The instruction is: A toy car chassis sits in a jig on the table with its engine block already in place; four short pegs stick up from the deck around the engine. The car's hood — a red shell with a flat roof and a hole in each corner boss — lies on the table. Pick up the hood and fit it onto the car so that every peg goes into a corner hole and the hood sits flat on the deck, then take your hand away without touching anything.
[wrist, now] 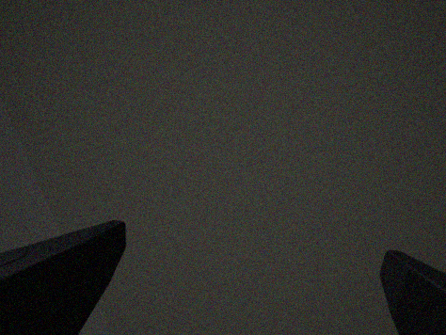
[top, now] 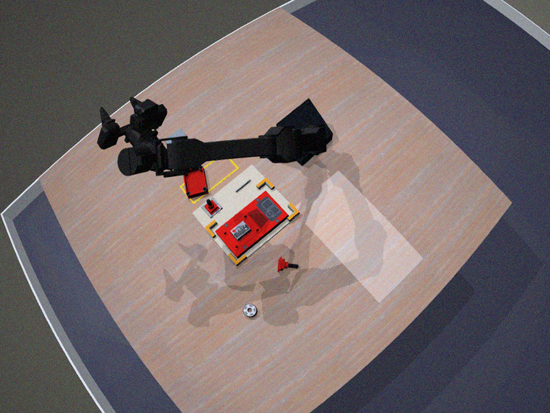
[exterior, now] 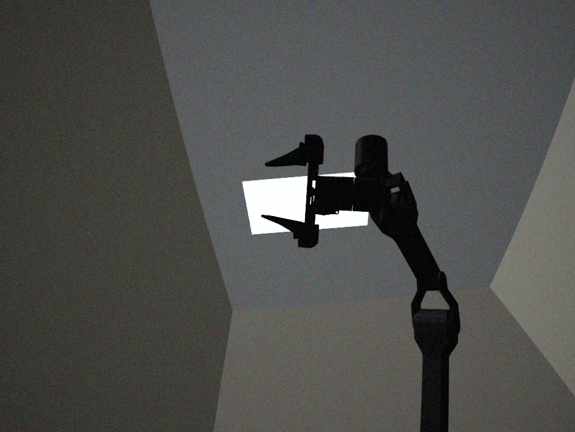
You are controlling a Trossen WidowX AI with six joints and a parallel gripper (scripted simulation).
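My gripper tip is 8 cm past the red hood, 6 cm to the right of it and 48 cm above it. Round my gripper tip: grey engine block: 8 cm behind, 30 cm to the left, 47 cm below.
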